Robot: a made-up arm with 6 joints.
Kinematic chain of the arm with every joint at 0, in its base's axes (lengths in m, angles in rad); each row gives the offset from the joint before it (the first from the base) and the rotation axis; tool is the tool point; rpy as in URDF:
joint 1: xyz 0 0 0.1 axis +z
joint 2: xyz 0 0 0 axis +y
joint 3: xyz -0.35 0 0.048 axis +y
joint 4: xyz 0.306 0 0.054 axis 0.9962 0 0.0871
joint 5: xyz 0 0 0 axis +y
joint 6: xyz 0.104 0 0.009 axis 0.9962 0 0.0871
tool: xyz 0 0 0 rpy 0 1.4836 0
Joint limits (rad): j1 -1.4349..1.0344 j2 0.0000..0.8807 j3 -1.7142..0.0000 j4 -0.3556..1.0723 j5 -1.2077..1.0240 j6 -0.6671..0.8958
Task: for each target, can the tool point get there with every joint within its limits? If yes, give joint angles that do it. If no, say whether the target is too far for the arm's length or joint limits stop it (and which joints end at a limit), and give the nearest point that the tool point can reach.
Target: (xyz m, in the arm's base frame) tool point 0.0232 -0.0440 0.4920
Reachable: yes | joints -0.8112 0.3909 -0.7191 0.4735 -0.2884 -0.2181
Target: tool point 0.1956 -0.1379 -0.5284
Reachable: no: joint limits stop it (at a limit: joint 2, joint 3) | nearest point 0.0628 -0.0443 0.0978 | short by 0.647 m
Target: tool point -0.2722 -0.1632 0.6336
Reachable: yes | joints 0.3631 0.3140 -1.5362 0.7061 -0.9721 0.2768
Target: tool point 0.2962 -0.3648 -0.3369
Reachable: no: joint limits stop it (at a limit: joint 2, joint 3) | nearest point 0.0725 -0.0893 0.1167 | short by 0.576 m
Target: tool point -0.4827 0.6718 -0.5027
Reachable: no: too far | nearest point -0.0230 0.0970 0.1237 | short by 0.966 m
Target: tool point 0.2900 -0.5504 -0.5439
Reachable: no: too far | nearest point 0.0533 -0.1011 0.1161 | short by 0.833 m
